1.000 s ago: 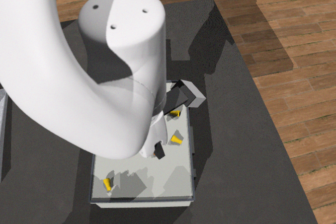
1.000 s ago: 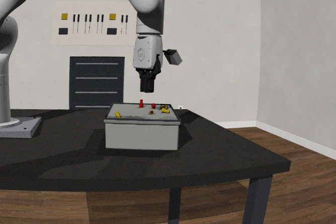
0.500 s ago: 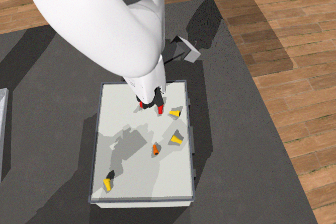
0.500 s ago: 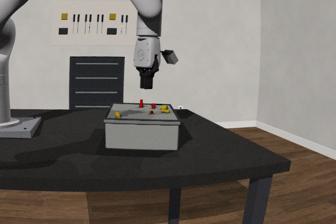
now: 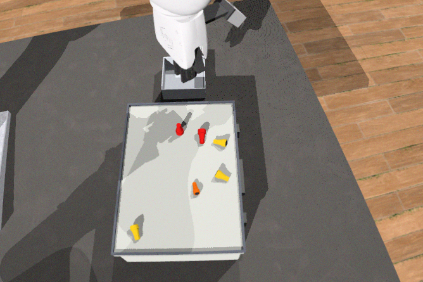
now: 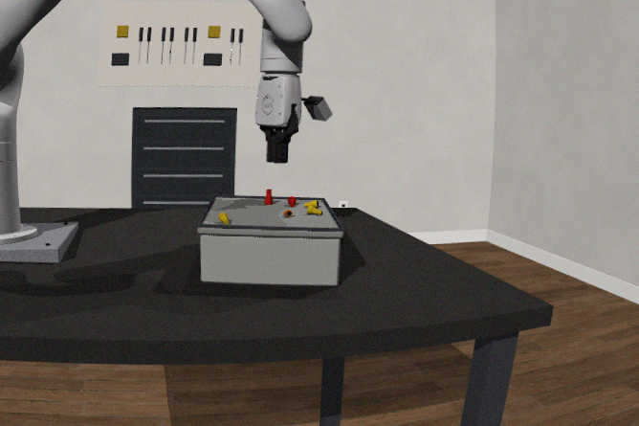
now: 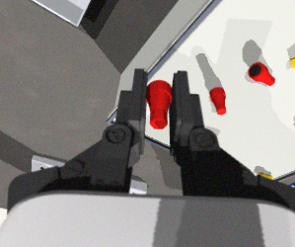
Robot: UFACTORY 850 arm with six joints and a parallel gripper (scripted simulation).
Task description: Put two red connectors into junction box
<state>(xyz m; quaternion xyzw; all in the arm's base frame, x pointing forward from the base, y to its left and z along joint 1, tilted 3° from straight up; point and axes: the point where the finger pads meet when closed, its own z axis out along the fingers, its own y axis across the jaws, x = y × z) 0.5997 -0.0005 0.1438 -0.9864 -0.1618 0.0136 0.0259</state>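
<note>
Now: hand 180 mm above the steel junction box, 110 mm to the right of it and 10 mm short of it. Round my hand: tool case: 160 mm to the right, 110 mm below, 50 mm behind; orange connector: 200 mm to the right, 90 mm below, 40 mm behind.
</note>
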